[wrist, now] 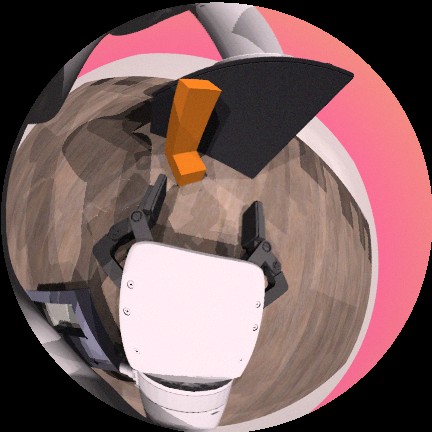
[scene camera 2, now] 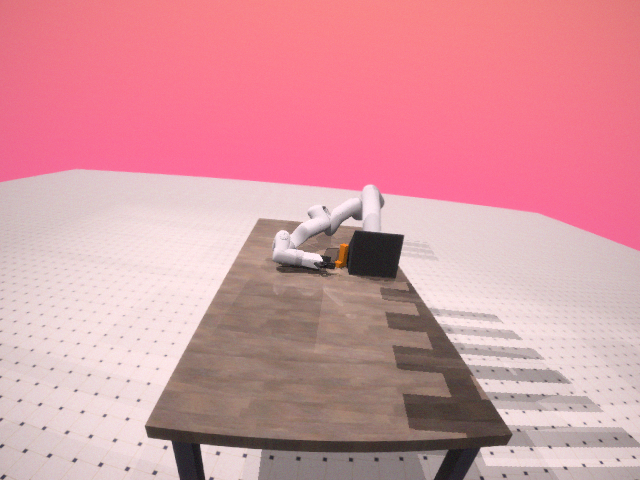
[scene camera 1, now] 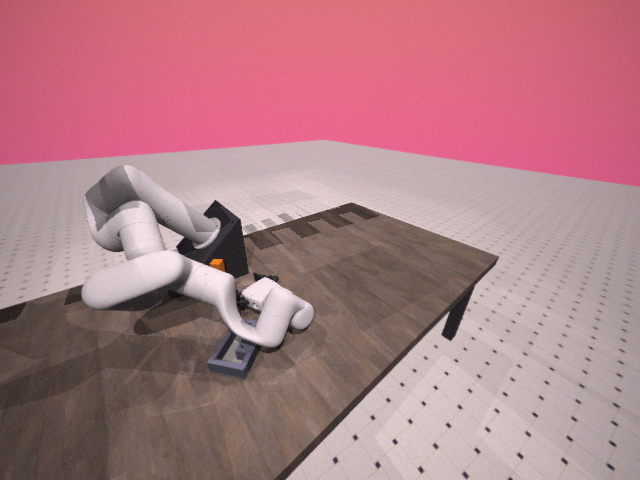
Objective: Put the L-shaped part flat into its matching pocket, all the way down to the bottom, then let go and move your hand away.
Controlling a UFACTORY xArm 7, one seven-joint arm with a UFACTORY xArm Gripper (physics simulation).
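Frame: origin at the arm's base, x ahead, y left, z up, level; centimetres.
Seen in the pictures: gripper, fingertip midpoint: (wrist: 208, 195) (scene camera 2: 332, 263) (scene camera 1: 243, 282); arm's base at its link origin: (wrist: 255, 61) (scene camera 2: 371, 241) (scene camera 1: 207, 233).
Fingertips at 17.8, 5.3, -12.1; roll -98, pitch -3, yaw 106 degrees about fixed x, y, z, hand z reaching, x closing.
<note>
Pixels of each thing's top centre, then the offset from my fingertips to it, as dx, dy, dz. Level surfaces: height alone.
- orange L-shaped part at its top centre: (wrist: 205, 88) (scene camera 1: 220, 261) (scene camera 2: 342, 245) -3.9, -5.0, +8.0
- blue-grey tray with the pocket, top centre: (scene camera 1: 239, 340) +22.8, -8.5, +0.6
- wooden table at its surface level: dz -3.0
The orange L-shaped part (scene camera 1: 217, 265) (scene camera 2: 343, 255) (wrist: 192, 117) stands upright on the table, its long arm up beside the black block and its short foot toward my gripper. My gripper (wrist: 208, 195) is open and low over the table, pointing at the part. The part lies beyond the fingertips, nearer the left finger in the wrist view, with nothing between the fingers. The blue-grey tray with the pocket (scene camera 1: 227, 368) (wrist: 91, 320) lies on the table, beside the gripper at lower left in the wrist view. The arm hides part of it in scene camera 1.
The large black block (scene camera 1: 233, 250) (scene camera 2: 375, 253) (wrist: 260, 105) stands right behind the part, at the arm's base. The wooden table (scene camera 1: 392, 289) (scene camera 2: 289, 361) bears it all. My forearm passes over the tray's far end in scene camera 1.
</note>
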